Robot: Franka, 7 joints.
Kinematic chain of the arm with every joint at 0, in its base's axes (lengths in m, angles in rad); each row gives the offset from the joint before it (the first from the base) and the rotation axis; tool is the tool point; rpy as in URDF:
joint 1: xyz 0 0 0.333 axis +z
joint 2: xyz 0 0 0 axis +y
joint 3: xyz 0 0 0.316 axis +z
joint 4: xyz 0.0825 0 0 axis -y
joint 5: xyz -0.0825 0 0.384 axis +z
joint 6: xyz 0 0 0 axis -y
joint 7: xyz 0.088 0 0 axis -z
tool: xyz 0 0 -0.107 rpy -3.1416 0 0
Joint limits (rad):
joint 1: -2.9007..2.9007
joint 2: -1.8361..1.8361
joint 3: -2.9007..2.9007
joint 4: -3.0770..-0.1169
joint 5: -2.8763..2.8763
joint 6: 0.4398..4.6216
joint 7: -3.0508..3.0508
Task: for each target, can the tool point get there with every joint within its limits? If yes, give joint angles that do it. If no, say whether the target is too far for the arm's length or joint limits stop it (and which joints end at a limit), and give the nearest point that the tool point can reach.
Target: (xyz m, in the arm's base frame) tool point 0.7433 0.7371 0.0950
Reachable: no: too far | nearest point 0.5940 0.5890 0.1428 | short by 0.216 m
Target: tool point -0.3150 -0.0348 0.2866
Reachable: yes | joints 1.7638 1.2750 1.0018 -2.6083 -1.9813 4.1276 -0.7757
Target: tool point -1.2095 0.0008 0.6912
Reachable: no: too far | nearest point -0.8226 0.0005 0.5766 | short by 0.404 m
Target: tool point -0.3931 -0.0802 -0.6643
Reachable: no: too far | nearest point -0.3496 -0.0750 -0.3555 | short by 0.312 m
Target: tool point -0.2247 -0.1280 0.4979
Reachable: yes | joints -0.1135 1.0956 -2.2983 -2.7294 -0.8012 1.5308 -0.7359
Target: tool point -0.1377 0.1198 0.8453
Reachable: yes | joints 2.3895 -0.8188 0.2922 -2.0445 -1.6453 0.9878 1.4120
